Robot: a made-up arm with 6 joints. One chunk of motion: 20 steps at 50 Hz.
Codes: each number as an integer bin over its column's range. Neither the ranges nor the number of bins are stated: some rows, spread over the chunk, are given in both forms.
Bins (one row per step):
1: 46 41 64 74 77 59
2: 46 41 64 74 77 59
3: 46 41 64 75 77 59
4: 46 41 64 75 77 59
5: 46 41 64 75 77 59
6: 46 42 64 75 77 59
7: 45 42 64 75 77 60
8: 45 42 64 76 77 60
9: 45 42 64 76 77 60
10: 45 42 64 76 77 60
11: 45 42 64 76 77 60
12: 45 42 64 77 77 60
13: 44 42 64 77 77 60
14: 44 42 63 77 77 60
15: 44 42 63 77 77 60
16: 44 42 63 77 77 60
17: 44 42 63 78 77 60
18: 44 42 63 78 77 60
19: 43 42 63 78 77 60
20: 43 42 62 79 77 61
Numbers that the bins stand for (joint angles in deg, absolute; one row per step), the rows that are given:
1: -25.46 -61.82 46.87 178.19 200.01 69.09
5: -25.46 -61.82 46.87 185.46 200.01 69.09
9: -32.73 -54.55 46.87 192.73 200.01 76.37
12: -32.73 -54.55 46.87 200.01 200.01 76.37
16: -40.00 -54.55 43.64 200.01 200.01 76.37
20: -47.27 -54.55 40.40 214.55 200.01 83.64
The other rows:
2: -25.46 -61.82 46.87 178.19 200.01 69.09
3: -25.46 -61.82 46.87 185.46 200.01 69.09
4: -25.46 -61.82 46.87 185.46 200.01 69.09
6: -25.46 -54.55 46.87 185.46 200.01 69.09
7: -32.73 -54.55 46.87 185.46 200.01 76.37
8: -32.73 -54.55 46.87 192.73 200.01 76.37
10: -32.73 -54.55 46.87 192.73 200.01 76.37
11: -32.73 -54.55 46.87 192.73 200.01 76.37
13: -40.00 -54.55 46.87 200.01 200.01 76.37
14: -40.00 -54.55 43.64 200.01 200.01 76.37
15: -40.00 -54.55 43.64 200.01 200.01 76.37
17: -40.00 -54.55 43.64 207.28 200.01 76.37
18: -40.00 -54.55 43.64 207.28 200.01 76.37
19: -47.27 -54.55 43.64 207.28 200.01 76.37

